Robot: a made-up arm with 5 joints.
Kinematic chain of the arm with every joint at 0, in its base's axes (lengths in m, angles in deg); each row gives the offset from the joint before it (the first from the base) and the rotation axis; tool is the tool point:
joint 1: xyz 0 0 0.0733 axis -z
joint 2: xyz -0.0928 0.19 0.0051 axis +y
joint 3: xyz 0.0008 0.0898 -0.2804 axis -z
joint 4: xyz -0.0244 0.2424 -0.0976 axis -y
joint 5: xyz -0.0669 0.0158 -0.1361 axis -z
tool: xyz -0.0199 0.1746 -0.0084
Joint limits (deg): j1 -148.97..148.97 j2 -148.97..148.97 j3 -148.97..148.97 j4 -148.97..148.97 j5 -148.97..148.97
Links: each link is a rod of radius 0.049 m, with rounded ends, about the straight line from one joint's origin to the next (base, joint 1, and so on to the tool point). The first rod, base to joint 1, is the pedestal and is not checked.
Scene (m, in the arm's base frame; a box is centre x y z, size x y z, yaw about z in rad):
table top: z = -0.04
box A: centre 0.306 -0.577 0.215 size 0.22 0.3 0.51 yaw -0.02
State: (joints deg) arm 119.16 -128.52 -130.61 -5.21 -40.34
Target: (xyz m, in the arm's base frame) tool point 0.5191 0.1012 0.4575
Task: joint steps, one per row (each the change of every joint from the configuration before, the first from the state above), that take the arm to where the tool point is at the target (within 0.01 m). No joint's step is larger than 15 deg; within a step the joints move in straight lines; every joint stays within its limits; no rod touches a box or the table.
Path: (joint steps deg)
1: -13.04 -4.09 1.16 -1.51 -1.82
2: -13.03 -4.09 1.16 -1.50 -1.83
3: -13.04 -4.09 1.17 -1.51 -1.82
4: -13.03 -4.09 1.16 -1.51 -1.82
5: -13.04 -4.09 1.16 -1.51 -1.83
6: -12.17 0.00 7.74 13.01 -2.66
7: -12.18 0.00 7.74 13.01 -2.67
8: -12.18 0.00 7.74 13.01 -2.67
9: -12.17 0.00 7.74 13.01 -2.66

